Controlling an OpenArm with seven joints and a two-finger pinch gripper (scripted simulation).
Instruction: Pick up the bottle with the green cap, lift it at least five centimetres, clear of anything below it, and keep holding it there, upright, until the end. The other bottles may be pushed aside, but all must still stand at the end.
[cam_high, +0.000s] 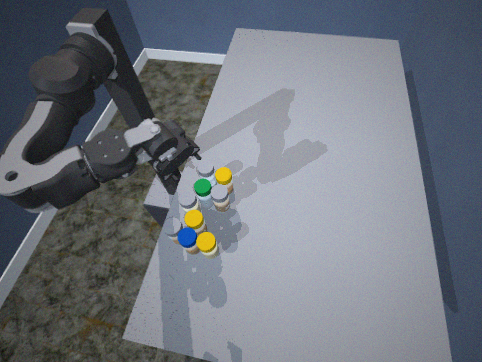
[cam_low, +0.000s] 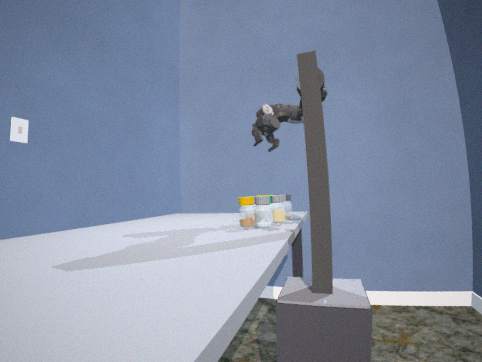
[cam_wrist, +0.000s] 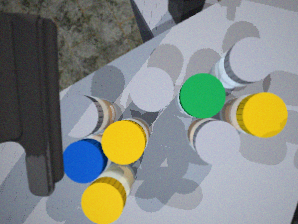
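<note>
Right now the yellow-capped bottle is 60 mm ahead of my hand, 110 mm to the left of it and 260 mm below it.
</note>
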